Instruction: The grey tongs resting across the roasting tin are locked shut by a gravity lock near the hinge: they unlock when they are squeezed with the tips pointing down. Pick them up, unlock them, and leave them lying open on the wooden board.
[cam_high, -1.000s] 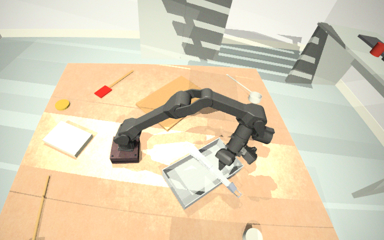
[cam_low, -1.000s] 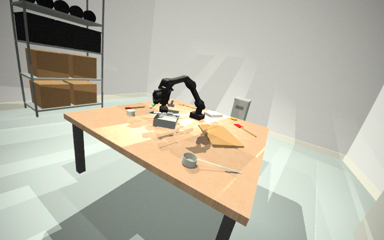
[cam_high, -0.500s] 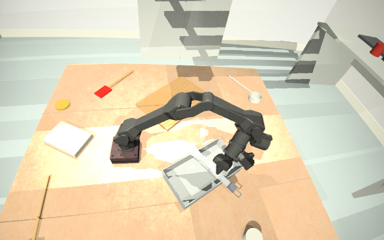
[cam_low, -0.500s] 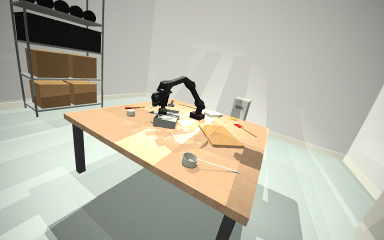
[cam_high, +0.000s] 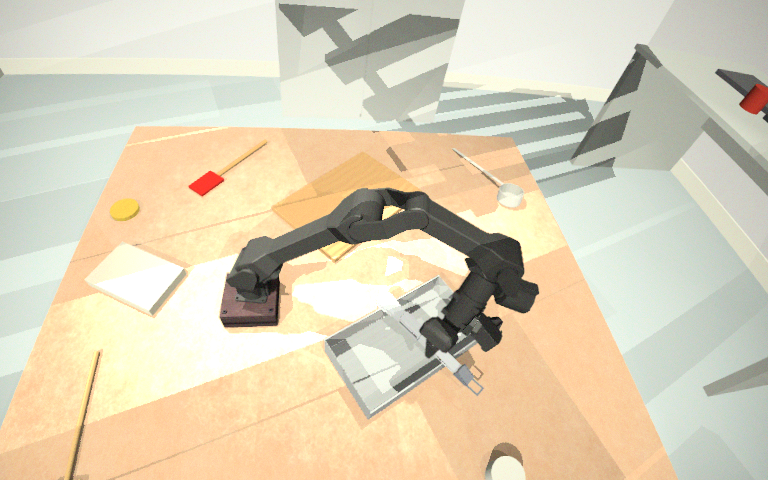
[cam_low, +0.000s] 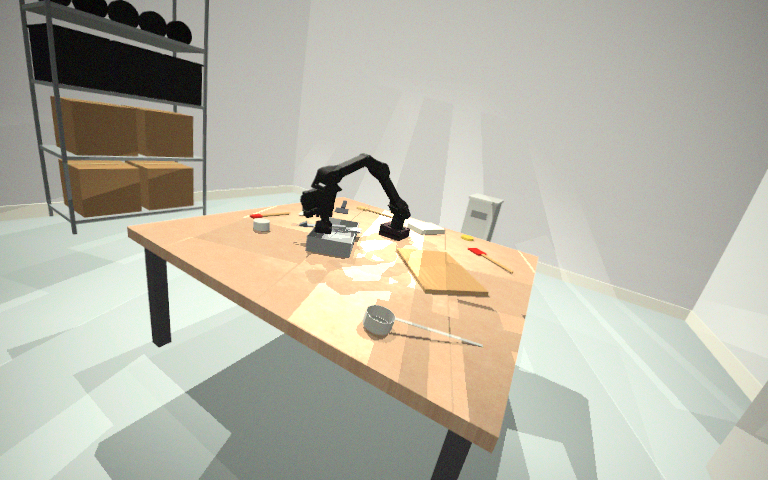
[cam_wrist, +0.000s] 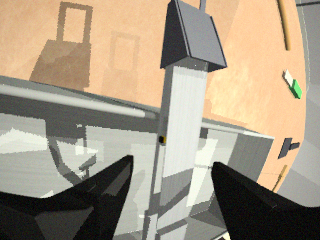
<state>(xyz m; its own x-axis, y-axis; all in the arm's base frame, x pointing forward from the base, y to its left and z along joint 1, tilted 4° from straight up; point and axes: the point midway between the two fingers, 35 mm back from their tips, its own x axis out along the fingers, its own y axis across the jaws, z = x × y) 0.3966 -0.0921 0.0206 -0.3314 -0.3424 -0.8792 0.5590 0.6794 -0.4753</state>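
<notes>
The roasting tin is 50 mm behind my gripper tip, 30 mm to the left of it and 30 mm below it. Round my gripper tip: wooden board: 210 mm behind, 450 mm to the left, 50 mm below; white block: 670 mm behind, 120 mm to the left, 40 mm below; white cylinder: 140 mm ahead, 220 mm to the right, 40 mm below.
</notes>
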